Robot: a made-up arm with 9 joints. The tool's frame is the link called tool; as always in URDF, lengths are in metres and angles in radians. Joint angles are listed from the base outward. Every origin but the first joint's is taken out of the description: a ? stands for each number. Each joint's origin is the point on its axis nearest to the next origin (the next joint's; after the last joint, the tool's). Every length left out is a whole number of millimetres.
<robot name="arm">
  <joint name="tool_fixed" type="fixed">
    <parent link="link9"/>
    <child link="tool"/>
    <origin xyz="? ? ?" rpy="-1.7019 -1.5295 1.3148"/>
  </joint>
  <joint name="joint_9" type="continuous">
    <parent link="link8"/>
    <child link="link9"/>
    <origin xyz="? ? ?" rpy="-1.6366 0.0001 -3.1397"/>
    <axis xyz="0 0 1"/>
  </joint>
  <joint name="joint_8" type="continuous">
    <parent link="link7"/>
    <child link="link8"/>
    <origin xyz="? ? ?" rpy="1.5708 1.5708 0"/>
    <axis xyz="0 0 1"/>
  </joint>
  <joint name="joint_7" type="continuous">
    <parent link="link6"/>
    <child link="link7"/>
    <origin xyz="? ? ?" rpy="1.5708 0 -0.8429"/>
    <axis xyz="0 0 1"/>
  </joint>
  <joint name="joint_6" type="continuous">
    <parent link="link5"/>
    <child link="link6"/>
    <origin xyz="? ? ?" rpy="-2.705 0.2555 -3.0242"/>
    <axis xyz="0 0 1"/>
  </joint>
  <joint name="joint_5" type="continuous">
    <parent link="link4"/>
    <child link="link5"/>
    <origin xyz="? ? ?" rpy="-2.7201 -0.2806 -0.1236"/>
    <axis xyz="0 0 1"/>
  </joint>
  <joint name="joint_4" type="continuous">
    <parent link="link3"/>
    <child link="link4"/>
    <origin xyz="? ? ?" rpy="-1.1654 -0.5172 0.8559"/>
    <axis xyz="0 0 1"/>
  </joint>
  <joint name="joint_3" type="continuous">
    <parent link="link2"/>
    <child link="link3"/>
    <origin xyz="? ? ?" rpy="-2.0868 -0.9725 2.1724"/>
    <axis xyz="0 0 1"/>
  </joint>
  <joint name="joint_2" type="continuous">
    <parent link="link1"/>
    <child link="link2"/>
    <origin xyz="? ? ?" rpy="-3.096 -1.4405 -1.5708"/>
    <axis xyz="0 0 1"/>
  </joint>
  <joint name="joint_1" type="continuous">
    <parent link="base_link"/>
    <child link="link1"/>
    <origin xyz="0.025 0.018 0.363" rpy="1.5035 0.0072 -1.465"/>
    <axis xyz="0 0 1"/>
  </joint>
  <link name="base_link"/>
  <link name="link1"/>
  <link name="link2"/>
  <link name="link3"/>
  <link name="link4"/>
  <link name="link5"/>
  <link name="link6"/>
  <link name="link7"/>
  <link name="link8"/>
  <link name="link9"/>
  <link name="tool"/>
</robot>
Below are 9 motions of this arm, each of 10 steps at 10 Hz.
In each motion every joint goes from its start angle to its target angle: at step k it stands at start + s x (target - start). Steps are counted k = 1, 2, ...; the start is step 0. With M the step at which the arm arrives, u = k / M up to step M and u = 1 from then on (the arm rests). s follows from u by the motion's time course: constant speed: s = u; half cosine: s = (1 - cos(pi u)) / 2; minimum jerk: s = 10 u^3 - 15 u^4 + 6 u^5.
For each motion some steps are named. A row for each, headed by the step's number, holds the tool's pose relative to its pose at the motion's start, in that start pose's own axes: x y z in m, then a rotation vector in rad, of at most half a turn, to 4 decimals.
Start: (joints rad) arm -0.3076 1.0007 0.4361 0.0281 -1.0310 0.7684 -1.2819 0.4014 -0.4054
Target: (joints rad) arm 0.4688 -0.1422 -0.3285 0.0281 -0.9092 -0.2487 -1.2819 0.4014 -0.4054
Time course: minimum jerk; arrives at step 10
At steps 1, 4, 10:
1: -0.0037 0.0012 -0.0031 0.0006 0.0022 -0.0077
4: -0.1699 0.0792 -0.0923 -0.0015 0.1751 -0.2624
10: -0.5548 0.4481 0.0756 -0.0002 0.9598 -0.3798

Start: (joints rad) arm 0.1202 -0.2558 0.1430 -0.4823 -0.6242 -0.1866 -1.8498 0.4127 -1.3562
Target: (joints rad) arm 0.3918 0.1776 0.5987 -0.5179 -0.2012 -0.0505 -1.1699 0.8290 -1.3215
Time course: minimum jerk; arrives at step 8
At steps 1, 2, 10:
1: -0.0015 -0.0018 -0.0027 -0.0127 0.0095 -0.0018
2: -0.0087 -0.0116 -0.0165 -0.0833 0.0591 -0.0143
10: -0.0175 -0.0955 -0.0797 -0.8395 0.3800 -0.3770

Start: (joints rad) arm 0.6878 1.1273 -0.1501 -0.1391 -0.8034 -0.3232 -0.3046 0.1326 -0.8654
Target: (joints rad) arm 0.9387 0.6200 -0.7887 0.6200 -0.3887 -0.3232 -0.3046 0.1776 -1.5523
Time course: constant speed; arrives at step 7
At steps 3, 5, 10:
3: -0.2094 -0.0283 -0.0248 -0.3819 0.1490 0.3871
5: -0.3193 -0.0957 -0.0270 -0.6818 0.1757 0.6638
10: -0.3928 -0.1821 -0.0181 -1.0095 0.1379 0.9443

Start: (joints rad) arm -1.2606 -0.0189 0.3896 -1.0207 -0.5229 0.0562 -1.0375 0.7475 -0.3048
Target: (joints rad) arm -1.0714 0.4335 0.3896 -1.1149 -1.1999 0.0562 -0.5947 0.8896 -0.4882
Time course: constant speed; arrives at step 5
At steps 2, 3, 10:
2: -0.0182 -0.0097 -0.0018 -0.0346 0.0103 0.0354
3: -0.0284 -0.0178 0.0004 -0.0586 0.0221 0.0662
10: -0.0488 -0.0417 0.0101 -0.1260 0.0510 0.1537

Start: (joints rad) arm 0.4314 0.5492 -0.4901 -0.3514 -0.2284 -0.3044 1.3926 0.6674 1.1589
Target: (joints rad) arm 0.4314 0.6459 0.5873 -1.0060 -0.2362 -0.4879 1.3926 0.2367 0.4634
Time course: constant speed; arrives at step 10
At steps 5, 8, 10:
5: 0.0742 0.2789 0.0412 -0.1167 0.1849 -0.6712
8: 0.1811 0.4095 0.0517 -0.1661 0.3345 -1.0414
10: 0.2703 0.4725 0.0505 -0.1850 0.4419 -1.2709

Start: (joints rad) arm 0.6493 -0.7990 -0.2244 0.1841 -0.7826 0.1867 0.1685 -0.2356 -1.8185
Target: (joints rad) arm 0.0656 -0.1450 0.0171 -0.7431 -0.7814 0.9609 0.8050 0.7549 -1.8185
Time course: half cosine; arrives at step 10
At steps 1, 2, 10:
1: -0.0022 -0.0095 -0.0017 -0.0077 0.0290 -0.0356
2: -0.0106 -0.0374 -0.0053 -0.0266 0.1134 -0.1399
10: -0.3229 -0.2808 0.0369 0.2330 1.2755 -1.3371

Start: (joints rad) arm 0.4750 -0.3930 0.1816 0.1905 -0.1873 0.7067 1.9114 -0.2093 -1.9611
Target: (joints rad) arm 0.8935 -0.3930 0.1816 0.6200 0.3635 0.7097 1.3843 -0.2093 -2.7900
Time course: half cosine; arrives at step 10
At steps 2, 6, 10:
2: 0.0116 -0.0161 0.0085 -0.0759 0.0051 0.0128
6: 0.0881 -0.1025 0.0572 -0.4997 0.0375 0.0814
10: 0.1381 -0.1465 0.0847 -0.7521 0.0665 0.1212

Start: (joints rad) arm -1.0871 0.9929 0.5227 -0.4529 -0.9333 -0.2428 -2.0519 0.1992 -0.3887
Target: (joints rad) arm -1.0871 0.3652 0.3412 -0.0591 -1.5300 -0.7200 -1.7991 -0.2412 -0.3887
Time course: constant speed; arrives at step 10
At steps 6, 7, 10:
6: 0.1377 0.0948 0.0918 0.2985 0.0146 -0.3778
7: 0.1619 0.0973 0.1107 0.3516 0.0106 -0.4436
10: 0.2272 0.0838 0.1686 0.5191 -0.0123 -0.6449

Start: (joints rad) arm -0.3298 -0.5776 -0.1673 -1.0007 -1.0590 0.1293 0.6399 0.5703 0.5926
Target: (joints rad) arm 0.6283 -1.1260 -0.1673 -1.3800 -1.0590 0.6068 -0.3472 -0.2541 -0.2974
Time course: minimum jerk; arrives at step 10
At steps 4, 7, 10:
4: -0.1142 -0.1930 -0.0180 -0.4491 0.5548 0.2981
7: -0.1748 -0.4573 0.0952 -0.9988 1.5470 0.8224
10: -0.1714 -0.5186 0.1345 -1.0366 1.8740 1.0045

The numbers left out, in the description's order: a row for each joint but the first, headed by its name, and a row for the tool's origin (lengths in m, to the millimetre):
tool: 0.139 -0.034 0
joint_9: 0.079 0.062 0
joint_8: -0.045 0.015 0
joint_7: -0.058 -0.011 0
joint_6: 0.104 -0.082 0
joint_5: 0.126 0.143 0
joint_4: -0.17 0.223 0
joint_3: -0.082 -0.039 0
joint_2: 0.027 0.008 0

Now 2 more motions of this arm.
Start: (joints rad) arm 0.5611 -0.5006 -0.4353 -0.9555 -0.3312 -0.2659 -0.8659 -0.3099 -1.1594
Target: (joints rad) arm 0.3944 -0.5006 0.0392 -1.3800 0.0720 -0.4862 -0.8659 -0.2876 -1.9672
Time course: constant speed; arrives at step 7
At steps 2, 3, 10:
2: 0.0201 -0.1083 -0.0358 -0.3354 0.2594 -0.1911
3: 0.0194 -0.1588 -0.0486 -0.4994 0.4156 -0.2513
10: 0.0002 -0.3181 -0.0671 -1.1005 1.1503 -0.2013

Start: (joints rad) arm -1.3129 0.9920 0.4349 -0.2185 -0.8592 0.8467 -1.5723 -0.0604 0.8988
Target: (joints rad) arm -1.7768 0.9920 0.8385 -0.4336 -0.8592 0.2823 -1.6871 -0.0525 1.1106
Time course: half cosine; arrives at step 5
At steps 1, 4, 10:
1: 0.0172 0.0114 0.0186 -0.0906 0.0066 0.0516
4: 0.1294 0.1762 0.1644 -0.9021 0.0251 0.4178
10: 0.1377 0.2032 0.1780 -1.0022 0.0215 0.4516

